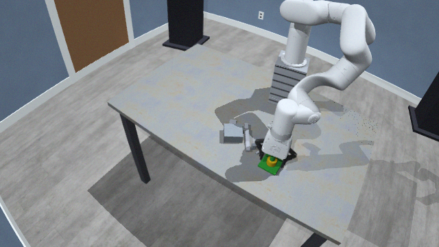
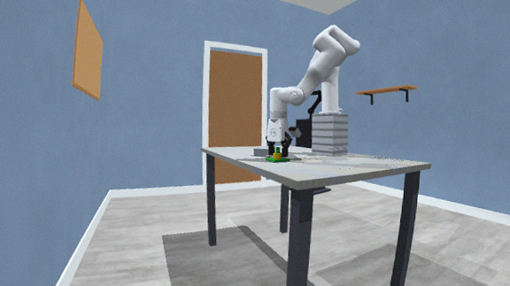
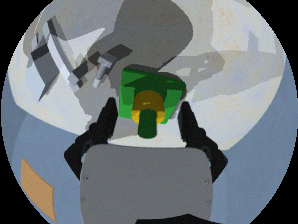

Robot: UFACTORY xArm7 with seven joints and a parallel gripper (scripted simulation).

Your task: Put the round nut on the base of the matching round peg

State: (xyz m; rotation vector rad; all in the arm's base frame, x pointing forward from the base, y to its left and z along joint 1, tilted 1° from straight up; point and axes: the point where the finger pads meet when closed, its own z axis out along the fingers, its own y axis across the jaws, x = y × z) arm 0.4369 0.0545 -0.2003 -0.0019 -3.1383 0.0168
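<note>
Now: the bolt 60 mm to the right of my hand, 50 mm behind it and 20 mm below it. From my hand the other things lie so: long grey bar 140 mm to the right, 90 mm behind, 30 mm below; grey block 200 mm to the right, 70 mm behind, 10 mm below.
</note>
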